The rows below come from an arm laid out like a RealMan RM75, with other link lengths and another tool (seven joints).
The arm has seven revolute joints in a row. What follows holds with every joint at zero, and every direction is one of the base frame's.
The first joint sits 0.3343 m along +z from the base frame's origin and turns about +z.
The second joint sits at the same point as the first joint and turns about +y.
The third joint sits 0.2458 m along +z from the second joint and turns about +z.
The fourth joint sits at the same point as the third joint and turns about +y.
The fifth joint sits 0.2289 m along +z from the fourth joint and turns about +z.
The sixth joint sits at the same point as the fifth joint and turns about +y.
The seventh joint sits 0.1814 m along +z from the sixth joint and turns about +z.
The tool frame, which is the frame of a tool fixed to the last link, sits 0.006 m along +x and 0.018 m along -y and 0.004 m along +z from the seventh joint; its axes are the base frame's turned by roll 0.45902, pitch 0 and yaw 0.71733 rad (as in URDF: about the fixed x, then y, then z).
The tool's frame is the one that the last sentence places.
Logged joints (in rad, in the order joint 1, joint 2, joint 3, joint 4, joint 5, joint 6, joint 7), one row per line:
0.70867 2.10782 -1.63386 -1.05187 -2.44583 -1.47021 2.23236
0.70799 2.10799 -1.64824 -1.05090 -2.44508 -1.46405 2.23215
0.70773 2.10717 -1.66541 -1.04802 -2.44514 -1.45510 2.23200
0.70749 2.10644 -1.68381 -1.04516 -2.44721 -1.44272 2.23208
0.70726 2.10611 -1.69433 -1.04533 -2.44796 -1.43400 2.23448
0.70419 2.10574 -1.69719 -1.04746 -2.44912 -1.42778 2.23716
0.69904 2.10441 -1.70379 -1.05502 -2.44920 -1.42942 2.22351
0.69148 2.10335 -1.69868 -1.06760 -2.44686 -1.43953 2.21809
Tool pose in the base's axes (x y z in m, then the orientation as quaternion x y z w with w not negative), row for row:
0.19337 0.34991 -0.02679 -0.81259 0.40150 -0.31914 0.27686
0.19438 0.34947 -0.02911 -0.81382 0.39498 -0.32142 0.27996
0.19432 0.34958 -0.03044 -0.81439 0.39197 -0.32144 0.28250
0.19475 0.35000 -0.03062 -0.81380 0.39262 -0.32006 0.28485
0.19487 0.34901 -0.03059 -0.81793 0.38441 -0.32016 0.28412
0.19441 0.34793 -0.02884 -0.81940 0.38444 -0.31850 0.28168
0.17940 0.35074 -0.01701 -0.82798 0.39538 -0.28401 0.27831
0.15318 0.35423 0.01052 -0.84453 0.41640 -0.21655 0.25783
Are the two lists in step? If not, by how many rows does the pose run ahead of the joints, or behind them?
The pose runs 2 rows ahead of the joints: the pose in row i belongs to the joints in row i + 2.
